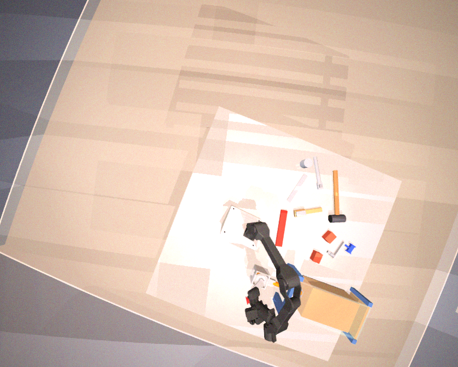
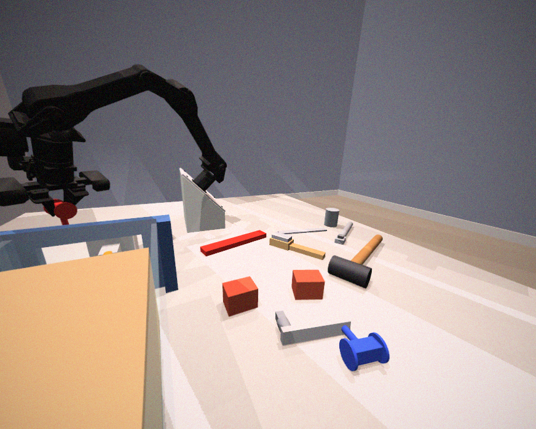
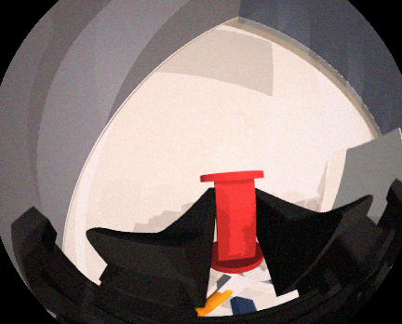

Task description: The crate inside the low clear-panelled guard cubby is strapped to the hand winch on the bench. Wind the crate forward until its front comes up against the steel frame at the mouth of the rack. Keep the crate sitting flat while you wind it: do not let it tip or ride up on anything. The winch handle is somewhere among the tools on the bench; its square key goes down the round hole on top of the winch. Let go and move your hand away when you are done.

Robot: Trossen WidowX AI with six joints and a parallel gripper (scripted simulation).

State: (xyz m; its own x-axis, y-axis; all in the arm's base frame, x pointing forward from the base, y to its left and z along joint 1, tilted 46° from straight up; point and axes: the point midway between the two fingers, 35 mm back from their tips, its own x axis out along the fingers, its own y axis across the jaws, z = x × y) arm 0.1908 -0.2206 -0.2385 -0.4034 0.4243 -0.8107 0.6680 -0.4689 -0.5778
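The winch handle lies 5 cm to the left of my gripper tip, 3 cm below it and 2 cm ahead of it. The rest, counted from my gripper tip: red knob (1 cm to the left, 1 cm ahead); winch (10 cm to the left, 10 cm below, 2 cm ahead); blue steel frame (19 cm ahead, 13 cm to the left, 3 cm below).
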